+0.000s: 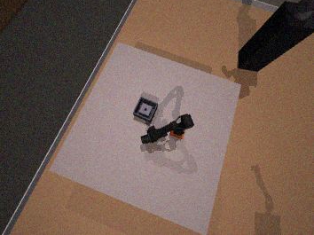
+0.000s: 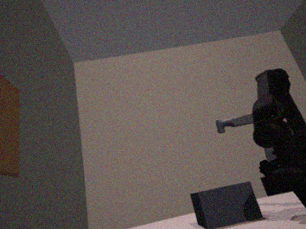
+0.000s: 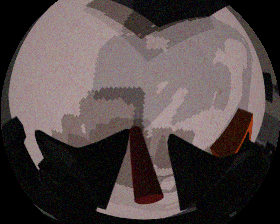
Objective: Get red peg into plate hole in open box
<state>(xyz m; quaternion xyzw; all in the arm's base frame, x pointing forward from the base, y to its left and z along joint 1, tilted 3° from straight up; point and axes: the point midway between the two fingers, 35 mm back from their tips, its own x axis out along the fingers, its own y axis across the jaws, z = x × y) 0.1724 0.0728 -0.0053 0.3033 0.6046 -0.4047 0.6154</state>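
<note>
The red peg lies 10 mm ahead of my gripper tip, 10 mm to the left of it and 20 mm above it. The rest, counted from my gripper tip: grey plate 120 mm ahead, 200 mm to the right, 30 mm above; then dark box 120 mm ahead, 200 mm to the right, 10 mm above.
</note>
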